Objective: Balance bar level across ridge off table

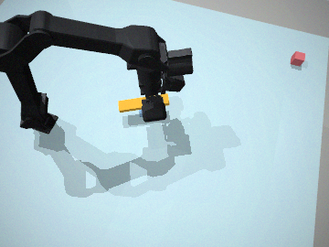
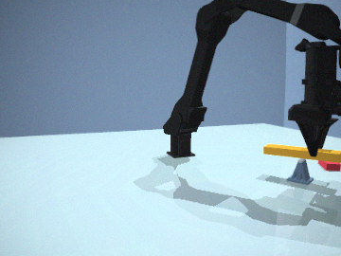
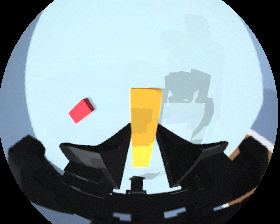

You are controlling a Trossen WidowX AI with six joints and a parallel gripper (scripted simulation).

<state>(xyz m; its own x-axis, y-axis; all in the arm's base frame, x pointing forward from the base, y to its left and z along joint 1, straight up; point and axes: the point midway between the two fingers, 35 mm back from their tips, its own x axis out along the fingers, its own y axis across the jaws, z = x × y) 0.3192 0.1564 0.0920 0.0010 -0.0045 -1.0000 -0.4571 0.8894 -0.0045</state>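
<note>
Right now my gripper tip is 2 cm past the orange bar and 1 cm to the left of it. Also, from my gripper tip: ridge 2 cm behind, 1 cm to the right, 2 cm below; flat red block 6 cm behind, 13 cm to the left, 5 cm below; small red cube 42 cm ahead, 34 cm to the left, 4 cm below.
</note>
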